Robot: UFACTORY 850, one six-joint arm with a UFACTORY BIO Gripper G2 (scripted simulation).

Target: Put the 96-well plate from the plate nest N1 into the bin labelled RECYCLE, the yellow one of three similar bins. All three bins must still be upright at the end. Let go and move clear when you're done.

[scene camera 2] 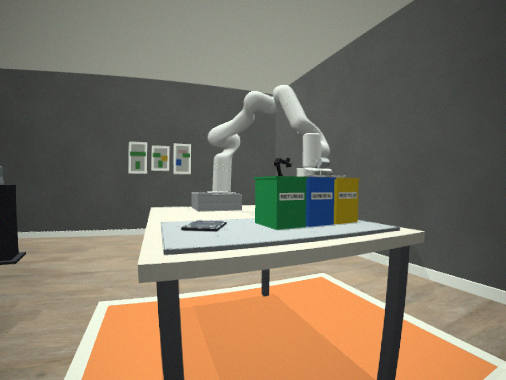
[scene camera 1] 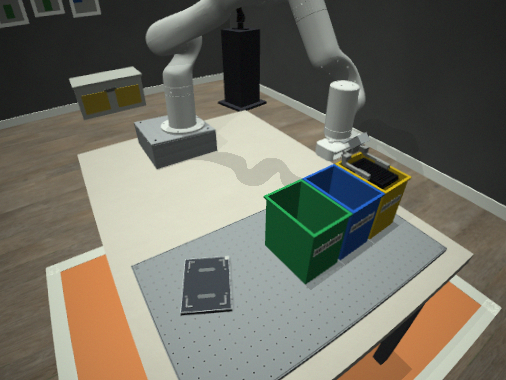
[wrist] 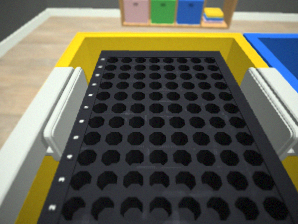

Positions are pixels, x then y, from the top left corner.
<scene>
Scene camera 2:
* green bin: 280, 201
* blue bin: 320, 190
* yellow recycle bin: 345, 189
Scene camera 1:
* green bin: 285, 236
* blue bin: 352, 193
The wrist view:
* black 96-well plate: 156, 129
</scene>
